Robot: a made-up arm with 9 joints. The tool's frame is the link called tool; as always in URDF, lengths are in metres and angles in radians. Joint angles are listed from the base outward.
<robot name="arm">
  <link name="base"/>
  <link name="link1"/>
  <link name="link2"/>
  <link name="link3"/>
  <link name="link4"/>
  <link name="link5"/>
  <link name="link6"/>
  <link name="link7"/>
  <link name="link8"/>
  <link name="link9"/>
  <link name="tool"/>
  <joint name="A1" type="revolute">
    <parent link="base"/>
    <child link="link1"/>
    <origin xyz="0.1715 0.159 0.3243" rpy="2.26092 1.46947 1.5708"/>
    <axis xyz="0 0 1"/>
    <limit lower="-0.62" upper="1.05"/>
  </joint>
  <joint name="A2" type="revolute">
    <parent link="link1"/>
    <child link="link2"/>
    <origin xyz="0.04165 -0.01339 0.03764" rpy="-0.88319 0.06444 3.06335"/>
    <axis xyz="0 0 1"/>
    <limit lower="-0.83" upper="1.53"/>
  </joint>
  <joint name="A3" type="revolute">
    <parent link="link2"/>
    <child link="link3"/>
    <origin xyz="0.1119 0.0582 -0.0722" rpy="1.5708 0 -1.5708"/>
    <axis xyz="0 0 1"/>
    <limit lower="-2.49" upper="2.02"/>
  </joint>
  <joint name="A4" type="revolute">
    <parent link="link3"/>
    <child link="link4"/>
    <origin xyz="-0.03 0.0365 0.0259" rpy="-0.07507 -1.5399 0"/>
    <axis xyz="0 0 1"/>
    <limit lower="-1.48" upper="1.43"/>
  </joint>
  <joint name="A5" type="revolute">
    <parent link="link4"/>
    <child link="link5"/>
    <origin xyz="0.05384 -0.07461 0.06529" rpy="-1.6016 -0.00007 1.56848"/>
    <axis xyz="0 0 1"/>
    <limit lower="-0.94" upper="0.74"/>
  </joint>
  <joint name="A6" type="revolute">
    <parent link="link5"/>
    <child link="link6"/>
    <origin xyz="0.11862 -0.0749 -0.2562" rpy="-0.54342 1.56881 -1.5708"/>
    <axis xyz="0 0 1"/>
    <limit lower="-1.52" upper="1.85"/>
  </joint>
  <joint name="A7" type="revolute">
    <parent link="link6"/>
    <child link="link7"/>
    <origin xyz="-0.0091 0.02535 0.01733" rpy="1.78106 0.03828 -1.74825"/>
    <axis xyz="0 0 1"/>
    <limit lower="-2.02" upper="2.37"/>
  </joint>
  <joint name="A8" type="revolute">
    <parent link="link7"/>
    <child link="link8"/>
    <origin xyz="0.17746 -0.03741 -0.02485" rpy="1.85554 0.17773 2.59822"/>
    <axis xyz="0 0 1"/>
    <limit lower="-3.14" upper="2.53"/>
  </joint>
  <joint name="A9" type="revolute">
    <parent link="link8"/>
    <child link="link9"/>
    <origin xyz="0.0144 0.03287 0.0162" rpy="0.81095 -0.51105 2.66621"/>
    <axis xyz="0 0 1"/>
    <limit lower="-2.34" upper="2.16"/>
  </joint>
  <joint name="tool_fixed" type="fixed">
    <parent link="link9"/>
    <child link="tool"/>
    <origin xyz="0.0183 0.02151 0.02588" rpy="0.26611 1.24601 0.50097"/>
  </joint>
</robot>
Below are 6 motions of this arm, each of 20 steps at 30 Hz.
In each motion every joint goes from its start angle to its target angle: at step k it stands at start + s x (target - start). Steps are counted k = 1, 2, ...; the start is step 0. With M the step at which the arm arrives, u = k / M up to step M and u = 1 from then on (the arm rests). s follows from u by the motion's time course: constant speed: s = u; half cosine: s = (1 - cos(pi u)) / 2; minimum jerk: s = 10 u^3 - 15 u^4 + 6 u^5.
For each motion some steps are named. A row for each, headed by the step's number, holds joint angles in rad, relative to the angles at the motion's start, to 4 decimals.
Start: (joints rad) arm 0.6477 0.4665 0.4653 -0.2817 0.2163 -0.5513 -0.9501 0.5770 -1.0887
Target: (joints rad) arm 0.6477 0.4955 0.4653 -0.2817 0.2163 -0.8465 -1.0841 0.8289 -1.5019
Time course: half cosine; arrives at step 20
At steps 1, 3, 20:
1: 0.0000 0.0002 0.0000 0.0000 0.0000 -0.0018 -0.0008 0.0016 -0.0025
3: 0.0000 0.0016 0.0000 0.0000 0.0000 -0.0161 -0.0073 0.0137 -0.0225
20: 0.0000 0.0290 0.0000 0.0000 0.0000 -0.2952 -0.1340 0.2519 -0.4132

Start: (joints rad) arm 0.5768 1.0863 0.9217 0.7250 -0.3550 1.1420 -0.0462 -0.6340 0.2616
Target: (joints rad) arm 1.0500 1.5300 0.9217 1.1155 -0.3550 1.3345 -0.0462 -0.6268 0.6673
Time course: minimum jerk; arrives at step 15
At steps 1, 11, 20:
1: 0.0013 0.0012 0.0000 0.0010 0.0000 0.0005 0.0000 0.0000 0.0011
11: 0.4155 0.3896 0.0000 0.3429 0.0000 0.1690 0.0000 0.0063 0.3563
20: 0.4732 0.4437 0.0000 0.3905 0.0000 0.1925 0.0000 0.0072 0.4057

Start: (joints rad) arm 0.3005 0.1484 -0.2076 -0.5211 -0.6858 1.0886 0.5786 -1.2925 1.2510
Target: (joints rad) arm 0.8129 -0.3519 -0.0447 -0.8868 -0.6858 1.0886 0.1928 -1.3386 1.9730
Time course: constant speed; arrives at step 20
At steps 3, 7, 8, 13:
3: 0.0769 -0.0750 0.0244 -0.0549 0.0000 0.0000 -0.0579 -0.0069 0.1083
7: 0.1793 -0.1751 0.0570 -0.1280 0.0000 0.0000 -0.1350 -0.0161 0.2527
8: 0.2050 -0.2001 0.0652 -0.1463 0.0000 0.0000 -0.1543 -0.0184 0.2888
13: 0.3331 -0.3252 0.1059 -0.2377 0.0000 0.0000 -0.2508 -0.0300 0.4693

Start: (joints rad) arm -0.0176 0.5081 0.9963 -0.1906 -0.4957 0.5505 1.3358 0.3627 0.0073
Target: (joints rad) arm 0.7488 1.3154 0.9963 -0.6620 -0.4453 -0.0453 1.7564 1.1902 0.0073
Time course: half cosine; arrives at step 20
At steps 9, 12, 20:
9: 0.3233 0.3405 0.0000 -0.1988 0.0213 -0.2513 0.1774 0.3490 0.0000
12: 0.5016 0.5284 0.0000 -0.3085 0.0330 -0.3900 0.2753 0.5416 0.0000
20: 0.7664 0.8073 0.0000 -0.4714 0.0504 -0.5958 0.4206 0.8275 0.0000

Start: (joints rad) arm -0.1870 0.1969 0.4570 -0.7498 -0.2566 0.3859 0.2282 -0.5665 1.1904
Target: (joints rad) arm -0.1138 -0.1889 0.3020 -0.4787 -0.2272 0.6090 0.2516 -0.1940 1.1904
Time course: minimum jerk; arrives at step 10
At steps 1, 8, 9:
1: 0.0006 -0.0033 -0.0013 0.0023 0.0003 0.0019 0.0002 0.0032 0.0000
8: 0.0690 -0.3635 -0.1460 0.2554 0.0277 0.2102 0.0220 0.3509 0.0000
9: 0.0726 -0.3825 -0.1537 0.2688 0.0291 0.2212 0.0232 0.3693 0.0000

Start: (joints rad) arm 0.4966 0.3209 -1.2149 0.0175 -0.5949 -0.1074 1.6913 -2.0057 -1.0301
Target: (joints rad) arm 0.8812 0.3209 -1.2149 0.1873 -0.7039 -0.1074 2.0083 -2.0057 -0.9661
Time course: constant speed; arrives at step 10
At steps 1, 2, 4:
1: 0.0385 0.0000 0.0000 0.0170 -0.0109 0.0000 0.0317 0.0000 0.0064
2: 0.0769 0.0000 0.0000 0.0340 -0.0218 0.0000 0.0634 0.0000 0.0128
4: 0.1538 0.0000 0.0000 0.0679 -0.0436 0.0000 0.1268 0.0000 0.0256

